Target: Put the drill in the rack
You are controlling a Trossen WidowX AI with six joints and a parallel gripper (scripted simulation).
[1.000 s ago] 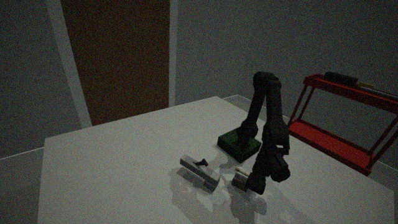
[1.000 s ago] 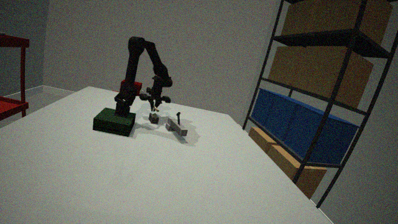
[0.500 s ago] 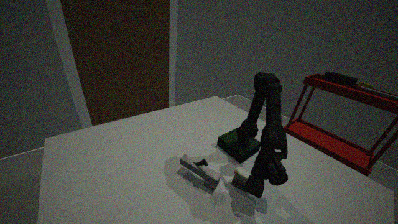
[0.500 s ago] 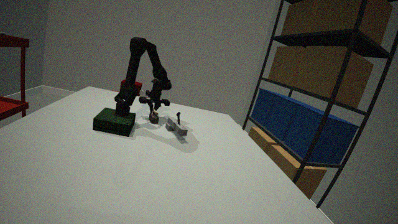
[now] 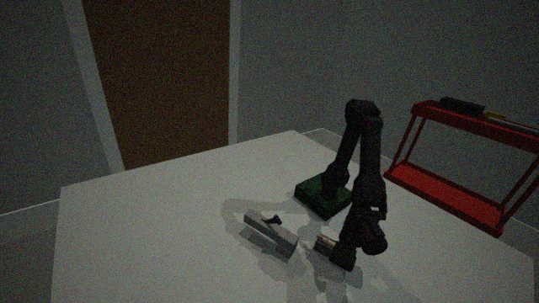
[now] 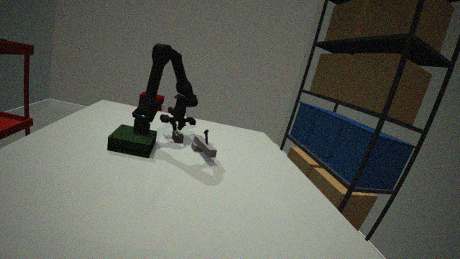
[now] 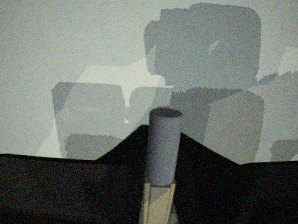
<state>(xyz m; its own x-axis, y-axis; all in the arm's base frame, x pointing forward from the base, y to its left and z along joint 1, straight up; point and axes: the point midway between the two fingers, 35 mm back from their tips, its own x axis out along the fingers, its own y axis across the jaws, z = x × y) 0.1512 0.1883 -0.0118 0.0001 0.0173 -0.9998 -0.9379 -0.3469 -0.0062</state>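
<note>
Now: gripper tip 1 cm short of the drill, 4 cm to the left of it and 4 cm below it. Round my gripper tip: small dark key: 15 cm ahead, 18 cm to the right, 8 cm above; long grey block: 14 cm ahead, 18 cm to the right, 3 cm above.
</note>
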